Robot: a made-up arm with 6 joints.
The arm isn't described. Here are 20 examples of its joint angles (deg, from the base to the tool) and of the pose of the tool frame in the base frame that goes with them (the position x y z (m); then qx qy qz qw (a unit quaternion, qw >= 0)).
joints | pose
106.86 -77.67 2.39 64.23 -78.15 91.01 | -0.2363 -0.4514 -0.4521 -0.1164 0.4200 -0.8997 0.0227
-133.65 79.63 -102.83 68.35 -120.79 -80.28 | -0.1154 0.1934 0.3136 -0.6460 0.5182 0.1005 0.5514
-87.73 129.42 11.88 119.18 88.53 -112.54 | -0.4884 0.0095 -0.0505 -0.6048 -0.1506 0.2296 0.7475
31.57 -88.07 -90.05 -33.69 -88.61 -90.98 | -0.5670 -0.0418 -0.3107 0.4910 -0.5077 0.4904 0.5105
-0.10 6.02 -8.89 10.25 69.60 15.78 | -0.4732 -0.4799 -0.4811 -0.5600 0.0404 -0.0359 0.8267
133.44 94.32 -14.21 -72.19 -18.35 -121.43 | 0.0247 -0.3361 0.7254 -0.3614 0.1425 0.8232 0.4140
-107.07 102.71 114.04 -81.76 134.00 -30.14 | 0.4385 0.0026 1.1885 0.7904 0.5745 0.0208 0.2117
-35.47 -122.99 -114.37 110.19 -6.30 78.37 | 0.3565 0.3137 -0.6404 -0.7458 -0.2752 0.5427 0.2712
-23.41 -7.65 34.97 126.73 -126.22 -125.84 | -0.9285 0.3305 -0.1584 -0.5972 0.7338 -0.1930 0.2600
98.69 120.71 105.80 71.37 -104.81 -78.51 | -0.3128 0.0516 0.3164 0.2468 -0.3862 0.6169 0.6398
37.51 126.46 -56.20 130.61 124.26 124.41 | -0.3151 -0.4055 -0.2308 -0.3760 0.6820 -0.5405 0.3185
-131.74 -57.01 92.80 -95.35 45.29 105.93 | 1.0635 0.1459 -0.2329 0.9084 0.0807 -0.1664 0.3750
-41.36 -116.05 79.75 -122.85 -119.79 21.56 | -0.1919 -0.3409 -0.0275 -0.9417 0.0649 -0.3279 0.0390
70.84 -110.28 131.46 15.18 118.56 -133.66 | -0.2151 0.4468 -0.5946 -0.1312 -0.6889 -0.0014 0.7128
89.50 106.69 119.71 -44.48 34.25 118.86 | -0.5869 -0.5196 0.4027 -0.0596 0.4153 -0.9057 0.0613
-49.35 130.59 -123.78 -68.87 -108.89 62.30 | 0.4652 -0.1202 0.4979 -0.3519 -0.4369 -0.4812 0.6736
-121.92 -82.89 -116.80 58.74 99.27 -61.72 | 0.6903 -0.2416 0.0401 0.7683 0.2797 -0.5756 0.0155
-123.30 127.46 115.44 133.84 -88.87 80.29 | 0.2150 0.3577 0.3620 0.5584 0.6782 -0.2271 0.4202
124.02 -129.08 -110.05 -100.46 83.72 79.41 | 0.5922 -0.4684 0.2713 -0.2661 -0.4109 -0.5297 0.6927
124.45 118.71 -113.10 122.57 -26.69 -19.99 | -0.2941 0.2257 0.6852 0.5039 0.5733 0.0501 0.6441
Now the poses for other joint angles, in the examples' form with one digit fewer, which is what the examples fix.
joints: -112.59 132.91 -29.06 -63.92 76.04 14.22
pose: -0.653 0.380 0.718 0.573 0.257 0.513 0.586
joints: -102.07 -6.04 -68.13 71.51 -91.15 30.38
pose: 0.111 1.032 0.156 0.321 -0.340 0.354 0.810
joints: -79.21 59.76 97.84 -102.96 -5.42 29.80
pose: 0.491 0.273 0.276 -0.748 -0.182 0.440 0.462
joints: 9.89 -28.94 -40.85 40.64 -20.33 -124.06
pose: -0.645 0.183 -0.190 -0.540 0.838 -0.048 0.063
